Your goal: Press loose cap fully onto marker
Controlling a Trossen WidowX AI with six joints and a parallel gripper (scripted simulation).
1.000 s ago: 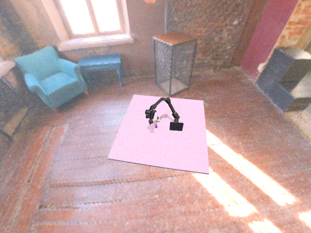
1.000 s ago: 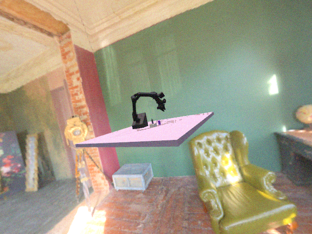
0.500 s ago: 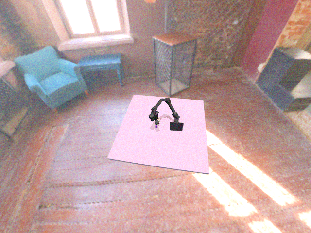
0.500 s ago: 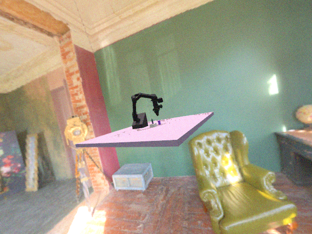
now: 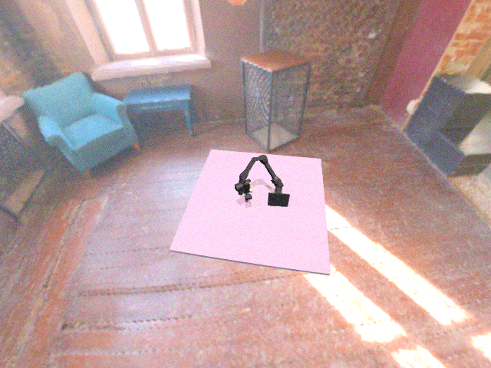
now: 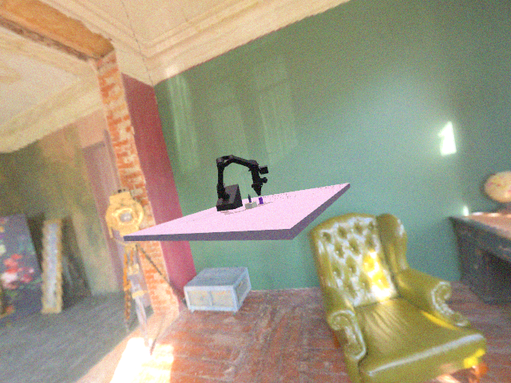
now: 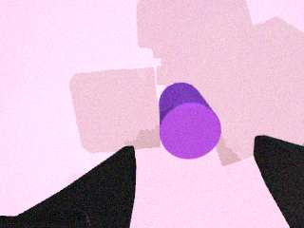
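Right now my gripper tip is 40 mm above the purple cap. From my gripper tip the other things lie so: pale holder block 140 mm to the right, 50 mm below.
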